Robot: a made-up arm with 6 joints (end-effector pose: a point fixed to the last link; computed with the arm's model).
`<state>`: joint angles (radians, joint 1 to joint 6).
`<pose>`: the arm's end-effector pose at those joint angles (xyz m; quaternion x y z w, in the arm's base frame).
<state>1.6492 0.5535 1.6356 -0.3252 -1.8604 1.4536</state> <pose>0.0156 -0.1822 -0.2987 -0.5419 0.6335 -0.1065 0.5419</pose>
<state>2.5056 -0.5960 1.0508 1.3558 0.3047 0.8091</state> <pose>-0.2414 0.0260 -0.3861 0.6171 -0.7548 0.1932 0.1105</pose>
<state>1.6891 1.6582 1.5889 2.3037 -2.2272 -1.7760</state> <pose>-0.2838 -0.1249 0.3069 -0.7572 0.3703 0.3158 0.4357</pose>
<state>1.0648 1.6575 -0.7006 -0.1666 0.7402 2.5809</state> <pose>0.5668 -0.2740 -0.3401 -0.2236 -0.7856 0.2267 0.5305</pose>
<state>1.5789 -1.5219 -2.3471 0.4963 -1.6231 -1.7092</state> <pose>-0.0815 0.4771 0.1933 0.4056 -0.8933 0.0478 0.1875</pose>
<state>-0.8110 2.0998 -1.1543 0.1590 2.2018 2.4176</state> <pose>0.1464 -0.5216 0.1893 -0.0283 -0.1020 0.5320 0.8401</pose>
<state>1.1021 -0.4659 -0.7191 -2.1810 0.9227 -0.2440</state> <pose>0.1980 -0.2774 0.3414 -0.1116 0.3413 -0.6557 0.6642</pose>
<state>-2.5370 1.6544 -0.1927 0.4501 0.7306 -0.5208</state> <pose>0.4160 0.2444 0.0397 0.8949 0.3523 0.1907 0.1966</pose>
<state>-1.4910 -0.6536 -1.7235 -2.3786 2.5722 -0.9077</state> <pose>-0.2125 0.3045 -0.2408 0.6813 0.2564 0.5734 0.3760</pose>
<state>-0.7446 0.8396 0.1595 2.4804 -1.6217 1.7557</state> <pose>-0.1061 0.2643 0.3731 0.0883 -0.8878 -0.4401 0.1012</pose>
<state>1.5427 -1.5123 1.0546 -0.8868 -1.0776 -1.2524</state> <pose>0.0794 -0.3080 0.5674 0.8968 0.2993 -0.1960 0.2603</pose>
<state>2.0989 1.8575 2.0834 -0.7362 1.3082 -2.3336</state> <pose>-0.3623 0.2259 -0.4432 -0.0733 0.3563 -0.8223 0.4376</pose>
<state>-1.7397 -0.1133 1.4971 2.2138 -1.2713 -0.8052</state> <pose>-0.3484 0.0646 0.3962 0.4890 0.4408 0.4798 0.5799</pose>
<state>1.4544 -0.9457 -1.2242 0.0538 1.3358 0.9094</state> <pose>-0.3470 0.2909 0.3471 -0.3496 -0.0574 -0.3662 0.8605</pose>
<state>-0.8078 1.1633 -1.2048 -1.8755 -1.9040 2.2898</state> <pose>0.2685 0.1660 0.3868 -0.1941 -0.0646 -0.3855 0.8998</pose>
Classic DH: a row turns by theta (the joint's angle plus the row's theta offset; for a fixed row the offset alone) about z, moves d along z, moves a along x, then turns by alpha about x. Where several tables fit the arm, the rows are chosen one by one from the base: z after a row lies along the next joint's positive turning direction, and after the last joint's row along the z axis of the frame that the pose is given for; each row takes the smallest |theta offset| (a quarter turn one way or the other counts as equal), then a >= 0, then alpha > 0; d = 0 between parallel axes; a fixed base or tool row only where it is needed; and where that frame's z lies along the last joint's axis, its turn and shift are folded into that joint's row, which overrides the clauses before.
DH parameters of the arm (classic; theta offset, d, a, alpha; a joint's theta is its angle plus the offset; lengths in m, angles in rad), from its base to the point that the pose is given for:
base (fixed): 1.5708 0.0797 0 1.5708
joint 1: 0 -0.0662 -0.0618 1.5708
joint 2: 0 -0.0749 0.0921 -1.5708
joint 3: 0 0.1051 0.0249 -1.5708
joint 4: 0 0.2654 0.3131 -1.5708
joint 5: -1.5708 -0.1646 0.0531 -1.5708
joint 6: -1.5708 0.0719 0.0917 -1.5708
tool (fixed): 3.1416 -0.0799 0 0

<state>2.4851 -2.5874 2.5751 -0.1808 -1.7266 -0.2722</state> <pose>-0.0861 -0.3070 0.3499 -0.0758 -0.8004 -0.5867 0.0968</pose>
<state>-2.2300 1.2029 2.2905 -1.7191 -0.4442 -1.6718</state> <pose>0.1686 0.0311 0.6352 0.1084 -0.7615 -0.5990 0.2227</pose>
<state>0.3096 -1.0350 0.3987 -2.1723 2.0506 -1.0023</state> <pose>0.2242 -0.0785 0.2563 -0.5662 0.2408 0.2896 0.7332</pose>
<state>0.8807 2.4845 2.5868 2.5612 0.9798 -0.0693</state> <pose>0.1462 0.0786 -0.1266 -0.8109 -0.3497 -0.4131 0.2225</pose>
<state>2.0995 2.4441 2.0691 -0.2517 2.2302 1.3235</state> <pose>-0.3923 -0.2468 -0.1522 -0.5214 -0.7484 0.0435 0.4076</pose>
